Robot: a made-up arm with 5 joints.
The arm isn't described. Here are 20 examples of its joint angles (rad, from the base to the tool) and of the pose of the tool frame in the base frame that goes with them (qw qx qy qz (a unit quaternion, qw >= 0); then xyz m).
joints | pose
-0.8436 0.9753 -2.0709 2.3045 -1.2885 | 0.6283 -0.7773 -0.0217 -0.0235 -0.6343 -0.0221 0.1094
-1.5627 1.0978 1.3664 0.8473 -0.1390 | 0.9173 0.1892 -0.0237 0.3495 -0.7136 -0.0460 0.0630
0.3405 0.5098 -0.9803 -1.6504 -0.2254 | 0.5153 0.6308 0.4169 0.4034 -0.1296 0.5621 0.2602
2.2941 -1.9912 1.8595 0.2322 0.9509 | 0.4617 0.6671 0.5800 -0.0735 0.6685 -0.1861 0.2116
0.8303 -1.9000 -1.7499 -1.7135 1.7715 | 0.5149 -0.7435 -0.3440 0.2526 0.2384 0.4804 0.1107
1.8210 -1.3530 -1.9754 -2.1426 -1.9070 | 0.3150 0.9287 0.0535 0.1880 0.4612 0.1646 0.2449
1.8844 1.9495 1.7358 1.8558 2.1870 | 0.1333 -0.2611 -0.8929 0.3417 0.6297 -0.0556 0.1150
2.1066 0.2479 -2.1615 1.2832 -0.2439 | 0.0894 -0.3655 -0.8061 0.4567 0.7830 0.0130 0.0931
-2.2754 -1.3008 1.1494 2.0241 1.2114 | 0.7247 0.4560 0.3990 0.3280 -0.2917 -0.5841 0.2683
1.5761 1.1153 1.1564 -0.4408 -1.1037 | 0.7270 0.4271 -0.2911 -0.4520 0.7325 0.2999 0.1061
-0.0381 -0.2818 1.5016 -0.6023 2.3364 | 0.0343 -0.6334 -0.4747 -0.6102 -0.2627 0.5248 0.1307
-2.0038 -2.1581 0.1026 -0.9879 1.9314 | 0.3800 0.2240 -0.7992 -0.4082 -0.3650 -0.4287 0.1389
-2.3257 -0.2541 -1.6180 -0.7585 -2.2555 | 0.4115 -0.1706 0.8925 -0.0707 -0.3563 -0.5501 0.2818
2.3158 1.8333 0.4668 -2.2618 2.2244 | 0.7695 -0.4847 -0.1651 -0.3817 0.4898 -0.2208 0.0472
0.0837 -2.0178 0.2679 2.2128 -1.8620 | 0.5367 -0.6116 0.5670 -0.1279 -0.3946 0.5265 0.2678
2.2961 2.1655 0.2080 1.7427 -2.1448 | 0.3148 0.1042 0.0601 0.9415 0.5871 -0.2266 -0.1226
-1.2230 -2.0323 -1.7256 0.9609 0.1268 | 0.9864 0.0732 -0.0784 0.1244 -0.6790 0.1447 0.0567
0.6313 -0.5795 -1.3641 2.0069 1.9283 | 0.0682 0.3274 -0.9036 0.2675 0.2138 0.6036 0.0957
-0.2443 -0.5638 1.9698 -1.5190 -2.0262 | 0.5825 -0.1390 -0.2098 0.7729 -0.2621 0.4598 0.0120
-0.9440 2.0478 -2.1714 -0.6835 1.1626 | 0.3557 -0.1003 -0.9161 -0.1556 -0.5132 0.2266 0.1281
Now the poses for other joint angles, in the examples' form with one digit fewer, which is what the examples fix.
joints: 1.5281 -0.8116 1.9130 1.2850 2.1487
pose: 0.088 0.086 0.283 0.951 0.607 0.283 0.152
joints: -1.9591 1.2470 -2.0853 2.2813 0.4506
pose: 0.281 0.807 0.510 0.101 -0.374 -0.509 0.272
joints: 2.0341 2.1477 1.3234 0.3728 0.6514
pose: 0.406 0.175 0.530 -0.724 0.715 -0.041 0.023
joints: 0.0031 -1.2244 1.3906 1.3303 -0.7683
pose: 0.033 -0.628 0.766 -0.136 -0.403 0.669 0.308
